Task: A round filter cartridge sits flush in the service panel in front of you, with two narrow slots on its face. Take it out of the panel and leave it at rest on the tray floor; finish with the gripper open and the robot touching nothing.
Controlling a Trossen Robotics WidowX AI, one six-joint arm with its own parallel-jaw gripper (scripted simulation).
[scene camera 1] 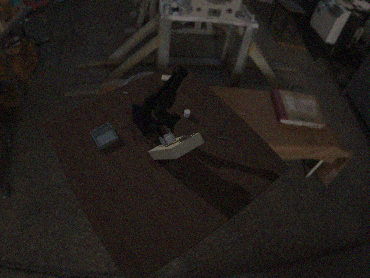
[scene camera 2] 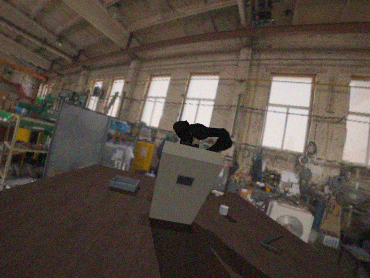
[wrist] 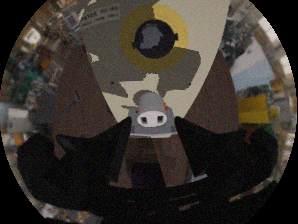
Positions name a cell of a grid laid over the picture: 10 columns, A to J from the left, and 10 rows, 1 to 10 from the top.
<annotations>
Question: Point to a service panel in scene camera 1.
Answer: E6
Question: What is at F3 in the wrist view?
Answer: A service panel.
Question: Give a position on a service panel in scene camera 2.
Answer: At F7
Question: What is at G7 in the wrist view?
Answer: My gripper.
</annotations>
